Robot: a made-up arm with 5 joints.
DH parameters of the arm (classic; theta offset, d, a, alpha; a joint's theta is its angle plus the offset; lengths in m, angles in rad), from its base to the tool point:
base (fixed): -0.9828 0 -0.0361 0
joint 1: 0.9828 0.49 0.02 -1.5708
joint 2: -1.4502 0 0.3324 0
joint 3: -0.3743 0 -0.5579 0
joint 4: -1.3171 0 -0.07 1.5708
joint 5: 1.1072 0 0.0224 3.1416
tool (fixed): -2.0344 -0.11 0 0
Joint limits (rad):
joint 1: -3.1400..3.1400
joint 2: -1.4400..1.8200
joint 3: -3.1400..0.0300
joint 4: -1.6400..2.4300
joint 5: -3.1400..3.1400
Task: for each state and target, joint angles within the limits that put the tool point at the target. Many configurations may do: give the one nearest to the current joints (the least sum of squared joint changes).
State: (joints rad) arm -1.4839 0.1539 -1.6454 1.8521 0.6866
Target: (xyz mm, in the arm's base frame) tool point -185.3 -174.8 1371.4
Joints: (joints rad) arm -2.3311 -0.2785 -2.3149 1.4869 0.7639
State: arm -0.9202 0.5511 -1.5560 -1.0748 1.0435
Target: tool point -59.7 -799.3 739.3
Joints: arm -1.6411 0.5745 -1.6529 -1.0077 1.0511
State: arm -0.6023 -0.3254 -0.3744 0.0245 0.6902
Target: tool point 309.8 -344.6 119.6
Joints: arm -0.8922 0.5479 -0.6499 0.0798 0.7313
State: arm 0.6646 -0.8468 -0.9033 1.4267 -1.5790
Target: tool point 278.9 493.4 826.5
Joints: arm 1.0166 -0.4110 -1.1031 1.2253 -1.5868
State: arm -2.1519 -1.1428 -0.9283 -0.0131 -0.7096
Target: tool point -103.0 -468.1 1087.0
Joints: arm -1.7542 -0.5121 -1.2149 -0.0132 -0.6819
